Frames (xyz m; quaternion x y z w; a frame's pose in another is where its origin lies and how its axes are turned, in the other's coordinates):
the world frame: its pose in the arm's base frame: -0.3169 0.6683 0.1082 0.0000 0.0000 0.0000 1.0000
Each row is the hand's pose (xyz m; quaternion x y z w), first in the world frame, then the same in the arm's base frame.
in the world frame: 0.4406 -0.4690 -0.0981 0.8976 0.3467 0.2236 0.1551
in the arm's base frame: 0.1237 0.1993 0.0101 0.8976 0.3467 0.2236 0.1551
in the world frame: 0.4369 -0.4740 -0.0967 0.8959 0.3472 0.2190 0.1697
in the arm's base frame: 0.1200 0.1943 0.0115 0.8959 0.3472 0.2190 0.1697
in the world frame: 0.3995 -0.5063 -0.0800 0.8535 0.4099 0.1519 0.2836
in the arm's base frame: 0.0826 0.1620 0.0282 0.8535 0.4099 0.1519 0.2836
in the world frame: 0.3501 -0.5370 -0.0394 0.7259 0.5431 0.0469 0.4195
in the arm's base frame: 0.0332 0.1313 0.0688 0.7259 0.5431 0.0469 0.4195
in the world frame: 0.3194 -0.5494 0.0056 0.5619 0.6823 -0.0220 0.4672
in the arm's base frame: 0.0025 0.1189 0.1138 0.5619 0.6823 -0.0220 0.4672
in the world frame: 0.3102 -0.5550 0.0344 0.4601 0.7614 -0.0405 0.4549
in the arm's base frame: -0.0067 0.1133 0.1426 0.4601 0.7614 -0.0405 0.4549
